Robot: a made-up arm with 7 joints.
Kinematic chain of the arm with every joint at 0, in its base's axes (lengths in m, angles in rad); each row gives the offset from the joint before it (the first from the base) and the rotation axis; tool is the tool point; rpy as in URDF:
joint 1: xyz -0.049 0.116 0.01 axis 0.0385 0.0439 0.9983
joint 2: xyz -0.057 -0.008 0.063 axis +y
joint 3: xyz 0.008 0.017 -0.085 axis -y
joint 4: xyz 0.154 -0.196 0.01 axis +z
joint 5: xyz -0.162 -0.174 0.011 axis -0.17 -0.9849 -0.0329
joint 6: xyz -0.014 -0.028 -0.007 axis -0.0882 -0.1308 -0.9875
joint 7: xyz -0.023 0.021 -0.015 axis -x
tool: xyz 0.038 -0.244 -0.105 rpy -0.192 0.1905 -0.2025
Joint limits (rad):
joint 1: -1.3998..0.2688
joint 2: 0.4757..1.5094
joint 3: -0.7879..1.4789
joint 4: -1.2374..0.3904
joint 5: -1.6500..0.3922
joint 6: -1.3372..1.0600
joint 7: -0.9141..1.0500
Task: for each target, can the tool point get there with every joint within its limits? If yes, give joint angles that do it. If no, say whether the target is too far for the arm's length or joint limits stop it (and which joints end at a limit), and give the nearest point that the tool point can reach.
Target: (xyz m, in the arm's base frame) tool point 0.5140 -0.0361 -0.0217
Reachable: no: joint limits stop it (at a limit: joint 1, joint 2, joint 4, joint 5, joint 6) | nearest point 0.2752 -0.2061 -0.0169 | short by 0.293 m
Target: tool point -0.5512 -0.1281 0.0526
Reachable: yes | joints -0.0975 1.3552 1.1791 -0.8309 -0.2953 0.3136 0.1502
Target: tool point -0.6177 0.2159 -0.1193
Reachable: yes | joints -1.2000 0.8036 0.5633 0.1931 -1.1517 -0.7641 -0.5443
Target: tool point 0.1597 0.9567 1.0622
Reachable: no: too far | nearest point -0.0961 0.4392 0.3336 | short by 0.930 m
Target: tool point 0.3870 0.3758 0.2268
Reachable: no: joint limits stop it (at a limit: joint 1, joint 2, joint 4, joint 6, joint 7) | nearest point 0.1000 0.3195 0.1968 | short by 0.294 m
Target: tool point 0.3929 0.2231 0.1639
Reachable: no: joint limits stop it (at a limit: joint 1, joint 2, joint 3, joint 5, joint 6) | nearest point 0.1550 0.1072 0.1624 | short by 0.265 m
